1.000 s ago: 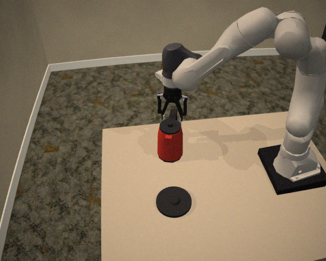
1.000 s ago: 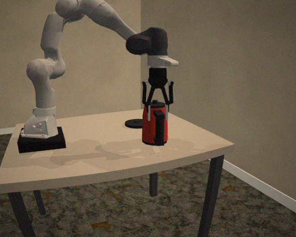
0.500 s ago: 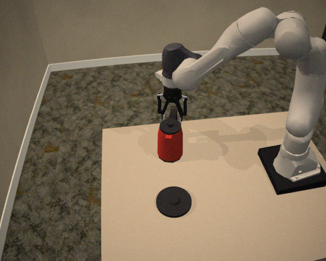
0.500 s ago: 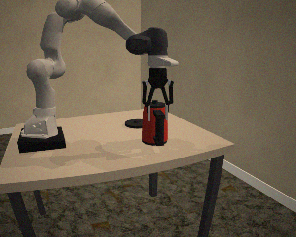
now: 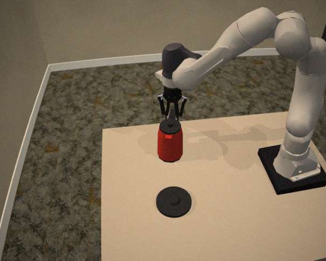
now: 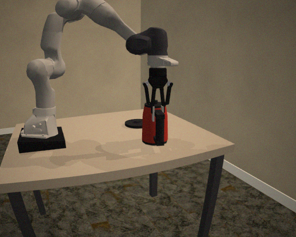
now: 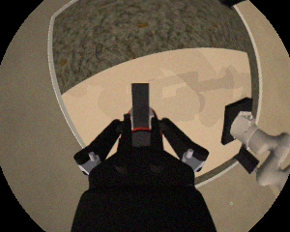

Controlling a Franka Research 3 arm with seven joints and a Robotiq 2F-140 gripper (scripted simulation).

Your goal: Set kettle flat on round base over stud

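The red kettle lies 10 mm ahead of my hand, 30 mm to the left of it and 60 mm below it. From my hand the other things lie so: round kettle base 20 mm ahead, 350 mm to the left, 140 mm below.
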